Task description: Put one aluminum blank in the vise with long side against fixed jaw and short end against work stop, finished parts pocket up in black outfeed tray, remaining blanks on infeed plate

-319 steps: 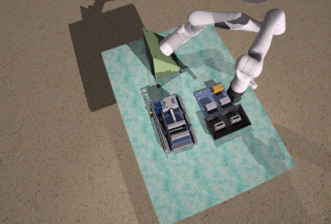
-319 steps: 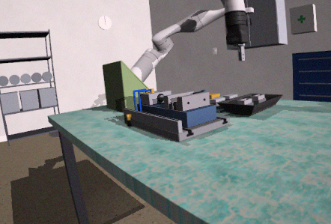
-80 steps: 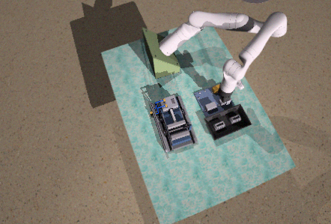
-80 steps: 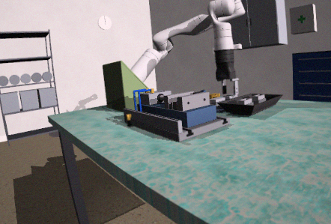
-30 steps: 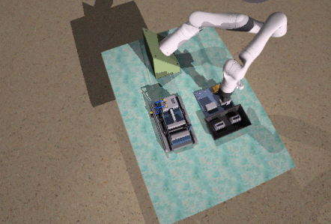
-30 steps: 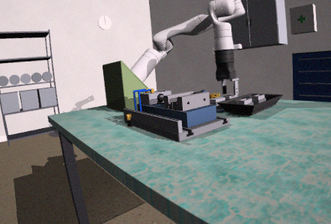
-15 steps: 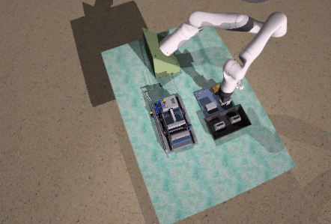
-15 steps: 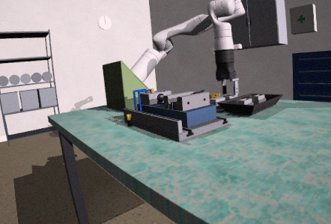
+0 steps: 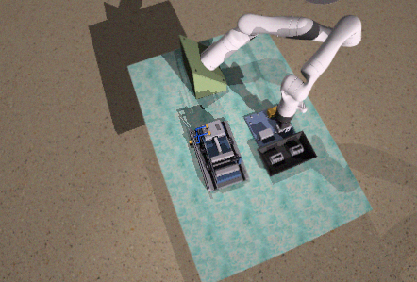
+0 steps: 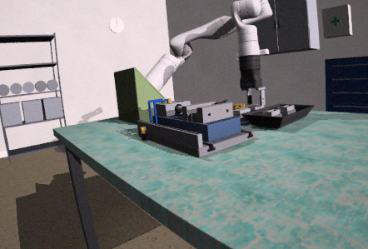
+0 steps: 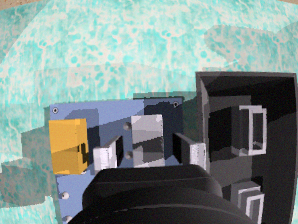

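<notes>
Right now my hand is 4 cm above the gray blank. From my hand the other things lie so: yellow brass blank: 9 cm behind, 4 cm below, 1 cm to the right; blue infeed plate: 6 cm below, 5 cm to the right, 4 cm behind; vise: 32 cm to the right, 4 cm ahead, 3 cm below.
</notes>
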